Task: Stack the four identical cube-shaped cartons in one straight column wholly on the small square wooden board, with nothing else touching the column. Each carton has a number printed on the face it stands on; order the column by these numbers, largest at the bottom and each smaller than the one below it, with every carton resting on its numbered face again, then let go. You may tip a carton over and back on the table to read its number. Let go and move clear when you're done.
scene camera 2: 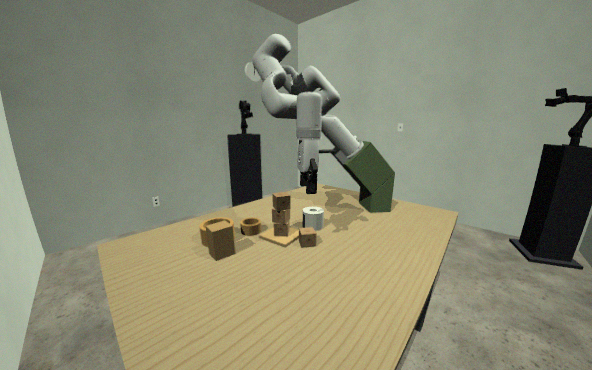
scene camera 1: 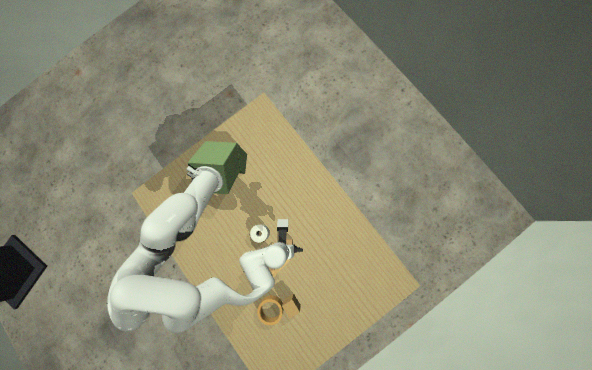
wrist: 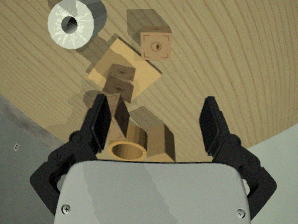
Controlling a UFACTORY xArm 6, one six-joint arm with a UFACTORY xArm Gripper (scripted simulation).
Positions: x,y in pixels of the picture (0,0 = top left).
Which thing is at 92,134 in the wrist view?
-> The gripper.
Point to a brown box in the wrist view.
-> At 160,145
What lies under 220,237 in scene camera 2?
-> A brown box.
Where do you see a square wooden board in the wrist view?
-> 120,52
